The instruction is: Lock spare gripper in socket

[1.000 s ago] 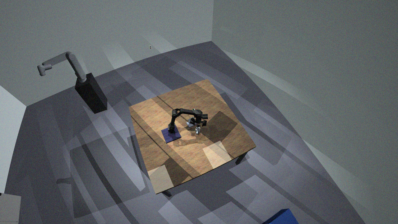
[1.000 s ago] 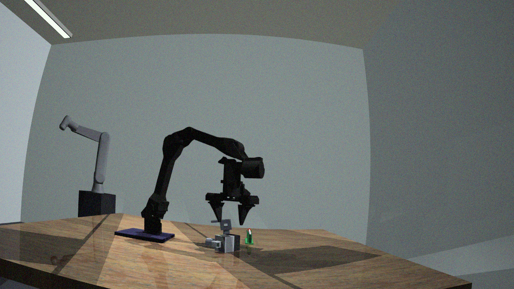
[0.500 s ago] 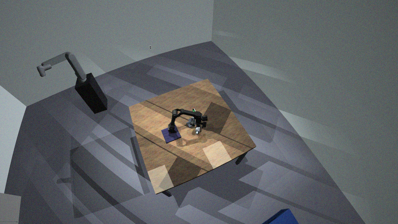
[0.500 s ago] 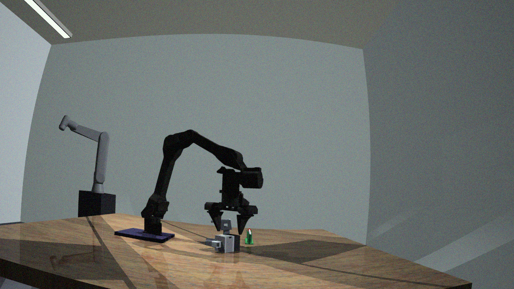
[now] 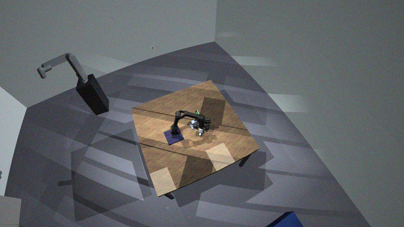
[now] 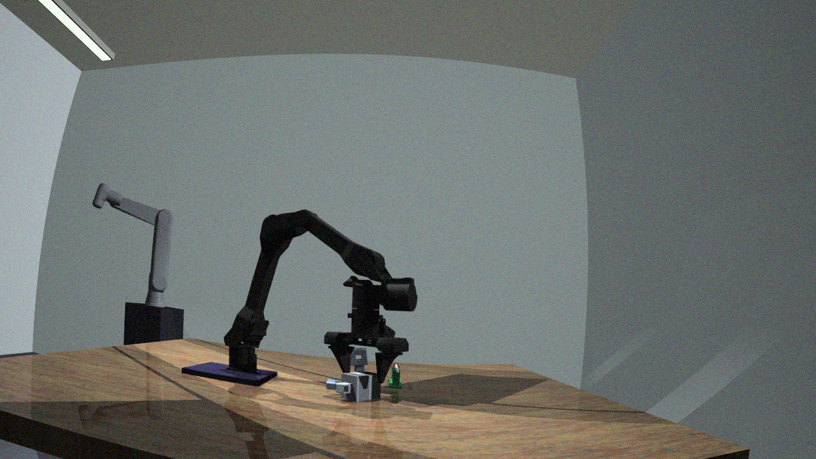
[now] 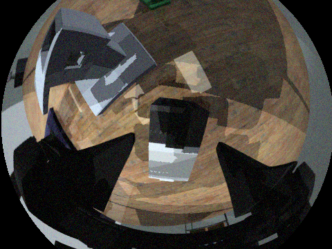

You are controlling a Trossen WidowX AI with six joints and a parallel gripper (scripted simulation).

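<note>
Right now the spare gripper is 10 mm behind my gripper tip, 10 mm to the right of it and 10 mm below it. Round my gripper tip: green pin cradle 50 mm ahead, 240 mm to the left, 20 mm below; grey mount 40 mm behind, 120 mm to the left, 10 mm above.
</note>
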